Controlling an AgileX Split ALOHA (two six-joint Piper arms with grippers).
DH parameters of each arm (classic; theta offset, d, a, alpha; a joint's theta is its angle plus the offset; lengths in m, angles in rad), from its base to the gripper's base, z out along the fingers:
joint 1: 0 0.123 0 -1.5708
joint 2: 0.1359 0 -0.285 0
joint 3: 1.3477 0 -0.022 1.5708
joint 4: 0 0.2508 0 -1.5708
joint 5: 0 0 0.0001 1.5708
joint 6: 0 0.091 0 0
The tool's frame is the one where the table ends.
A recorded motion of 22 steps. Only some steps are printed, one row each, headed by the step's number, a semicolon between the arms.
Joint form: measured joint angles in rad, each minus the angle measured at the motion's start. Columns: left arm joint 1, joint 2, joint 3, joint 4, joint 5, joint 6; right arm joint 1, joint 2, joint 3, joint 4, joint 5, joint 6.
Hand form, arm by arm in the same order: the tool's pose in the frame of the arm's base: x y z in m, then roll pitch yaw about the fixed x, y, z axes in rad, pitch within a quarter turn. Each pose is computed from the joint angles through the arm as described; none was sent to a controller.
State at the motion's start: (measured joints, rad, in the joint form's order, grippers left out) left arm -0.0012 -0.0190 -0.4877 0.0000 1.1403 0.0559; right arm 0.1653 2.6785 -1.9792 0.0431 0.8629 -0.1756
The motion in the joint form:
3: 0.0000 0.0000 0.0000 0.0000 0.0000 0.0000; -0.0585 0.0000 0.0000 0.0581 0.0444 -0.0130
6: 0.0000 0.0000 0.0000 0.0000 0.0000 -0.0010; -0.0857 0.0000 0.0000 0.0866 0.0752 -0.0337
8: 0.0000 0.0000 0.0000 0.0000 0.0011 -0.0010; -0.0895 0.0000 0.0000 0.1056 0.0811 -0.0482
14: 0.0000 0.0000 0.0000 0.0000 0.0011 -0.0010; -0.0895 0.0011 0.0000 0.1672 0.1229 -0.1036
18: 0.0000 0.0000 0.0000 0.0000 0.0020 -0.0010; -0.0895 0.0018 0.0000 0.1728 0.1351 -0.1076
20: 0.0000 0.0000 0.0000 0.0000 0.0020 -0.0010; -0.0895 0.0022 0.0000 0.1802 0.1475 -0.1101
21: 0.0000 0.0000 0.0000 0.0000 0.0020 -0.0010; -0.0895 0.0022 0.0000 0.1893 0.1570 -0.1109
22: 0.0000 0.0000 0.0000 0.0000 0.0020 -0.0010; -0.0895 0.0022 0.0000 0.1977 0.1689 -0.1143
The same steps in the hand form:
3: -0.0098 0.0000 0.2674 3.0500 1.0218 3.0331; 0.4890 0.0597 -0.0021 3.0693 0.0635 -2.9088
6: -0.0098 0.0000 0.2674 3.0516 1.0219 3.0350; 0.4876 0.0484 -0.0020 3.0412 0.0382 -2.9303
8: -0.0099 0.0000 0.2674 3.0518 1.0208 3.0352; 0.4873 0.0480 -0.0018 3.0251 0.0361 -2.9305
14: -0.0099 0.0000 0.2674 3.0518 1.0208 3.0352; 0.4834 0.0526 -0.0016 2.9661 0.0104 -2.9064
18: -0.0099 0.0000 0.2673 3.0520 1.0199 3.0354; 0.4823 0.0531 -0.0019 2.9581 -0.0004 -2.9036
20: -0.0099 0.0000 0.2673 3.0520 1.0199 3.0354; 0.4811 0.0537 -0.0019 2.9485 -0.0110 -2.9032
21: -0.0099 0.0000 0.2673 3.0520 1.0199 3.0354; 0.4803 0.0544 -0.0017 2.9385 -0.0186 -2.9057
22: -0.0099 0.0000 0.2673 3.0520 1.0199 3.0354; 0.4793 0.0551 -0.0015 2.9282 -0.0280 -2.9047

